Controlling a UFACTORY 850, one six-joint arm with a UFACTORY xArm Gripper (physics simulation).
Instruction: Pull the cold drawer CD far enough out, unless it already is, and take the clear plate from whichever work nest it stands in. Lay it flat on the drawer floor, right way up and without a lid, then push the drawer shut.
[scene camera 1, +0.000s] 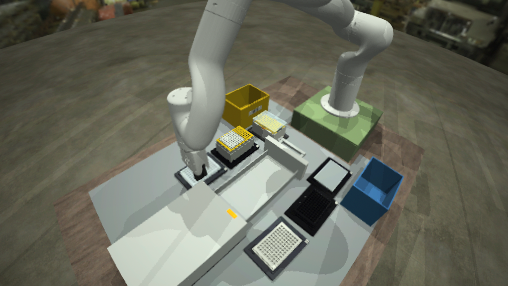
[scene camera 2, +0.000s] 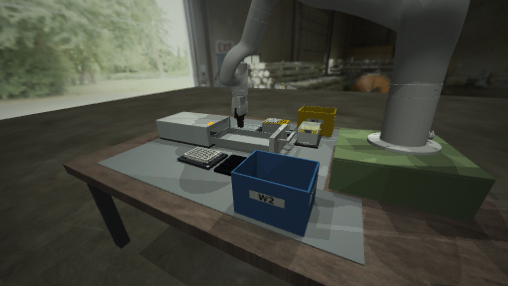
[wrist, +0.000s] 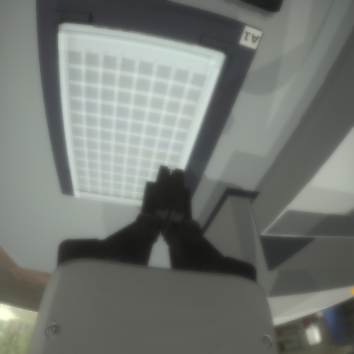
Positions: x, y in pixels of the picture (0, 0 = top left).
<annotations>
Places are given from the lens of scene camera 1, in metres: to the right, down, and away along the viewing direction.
white plate (scene camera 1: 279, 243): 0.07, 0.29, 0.59
tip box (scene camera 1: 236, 142): -0.07, 0.00, 0.80
The marked spots on the white plate and the tip box are 0.39 m apart.
</annotations>
